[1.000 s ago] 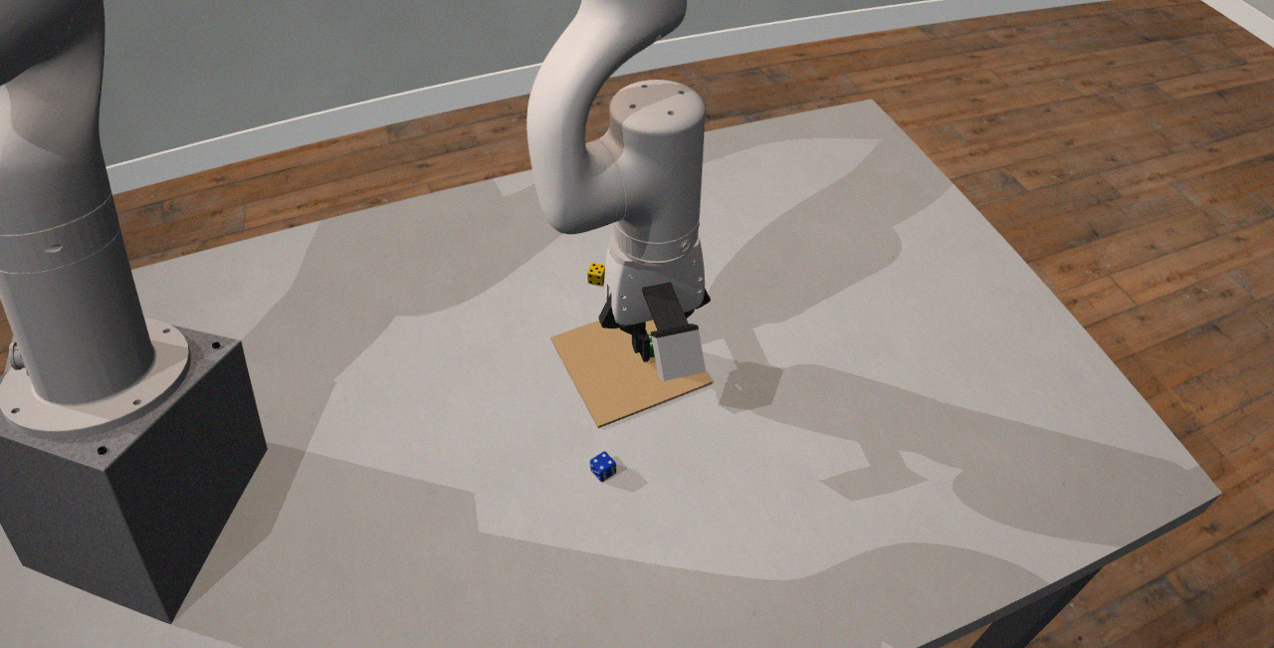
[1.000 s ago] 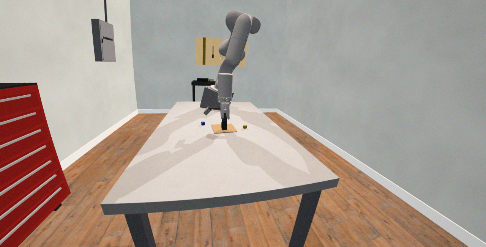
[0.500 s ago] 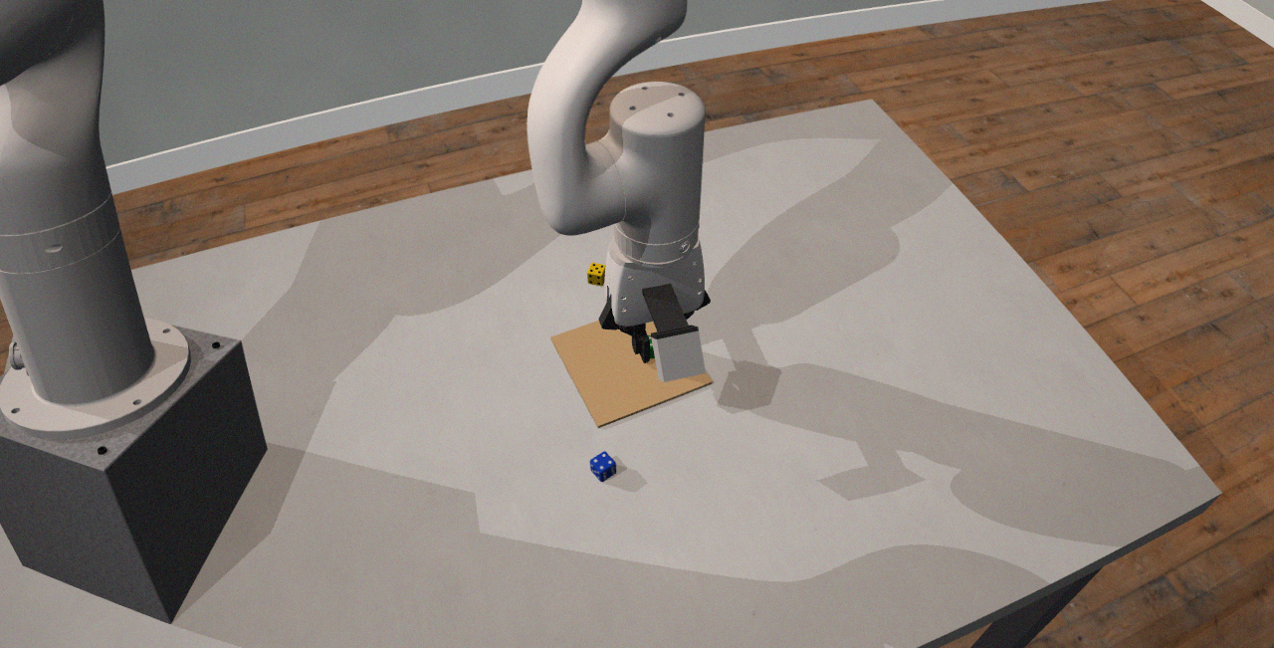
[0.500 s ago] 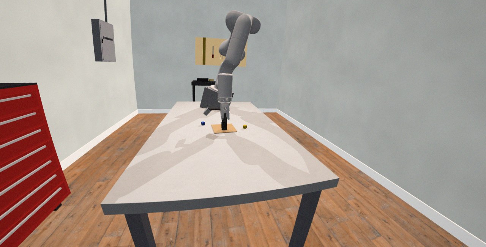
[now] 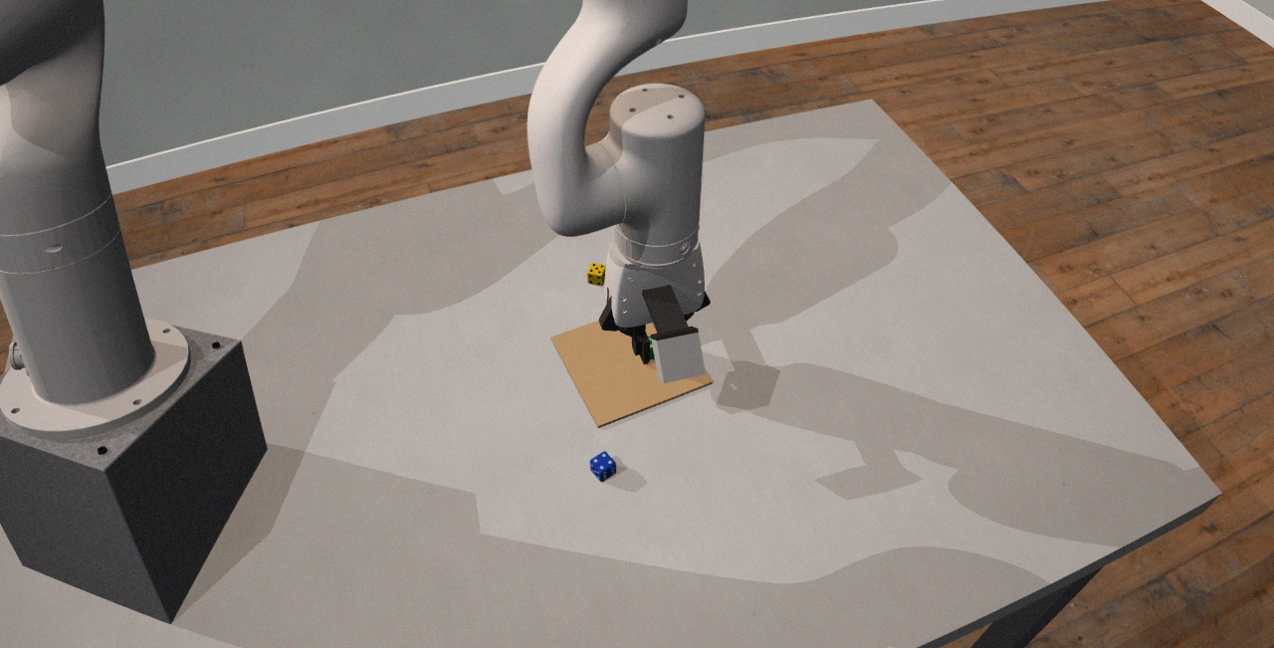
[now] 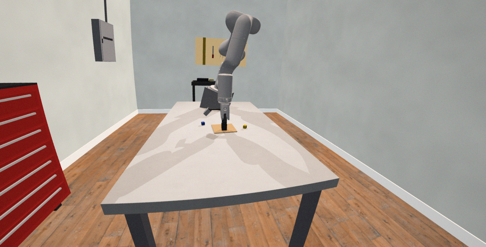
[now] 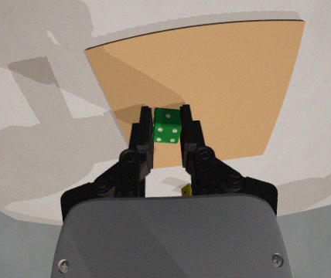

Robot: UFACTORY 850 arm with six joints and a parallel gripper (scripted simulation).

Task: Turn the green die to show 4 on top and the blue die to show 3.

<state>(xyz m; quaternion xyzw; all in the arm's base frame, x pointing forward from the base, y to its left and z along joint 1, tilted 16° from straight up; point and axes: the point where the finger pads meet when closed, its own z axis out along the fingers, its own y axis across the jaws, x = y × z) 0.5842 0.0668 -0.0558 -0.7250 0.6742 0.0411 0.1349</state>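
The green die lies 10 mm below my hand. The rest, counted from my hand: blue die (140 mm to the right, 90 mm behind, 20 mm below); then tan mat (30 mm behind, 20 mm below); then yellow die (130 mm to the left, 40 mm behind, 20 mm below).
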